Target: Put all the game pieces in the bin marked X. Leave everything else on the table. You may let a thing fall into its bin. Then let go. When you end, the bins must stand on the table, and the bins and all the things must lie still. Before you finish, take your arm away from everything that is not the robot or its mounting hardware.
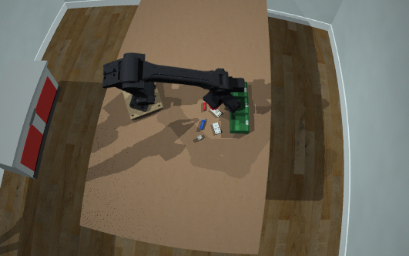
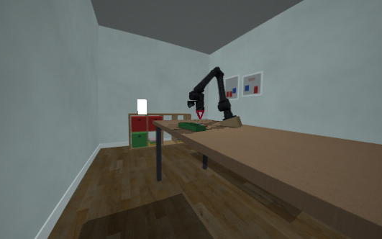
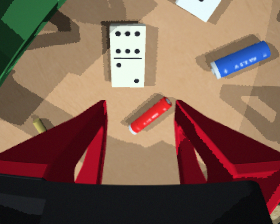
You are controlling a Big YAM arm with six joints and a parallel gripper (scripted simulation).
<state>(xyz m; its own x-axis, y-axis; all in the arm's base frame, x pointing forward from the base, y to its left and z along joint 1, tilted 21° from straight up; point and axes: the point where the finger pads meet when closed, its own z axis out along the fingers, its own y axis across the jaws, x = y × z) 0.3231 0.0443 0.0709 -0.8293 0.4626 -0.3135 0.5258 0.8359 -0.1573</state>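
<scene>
Right now my hand is 50 mm past the small red piece, 20 mm to the right of it and 70 mm above it. Round my hand: green bin (110 mm ahead, 50 mm to the left, 60 mm below); white domino-like piece (30 mm ahead, 80 mm to the right, 70 mm below); blue cylinder (40 mm behind, 70 mm to the right, 70 mm below).
</scene>
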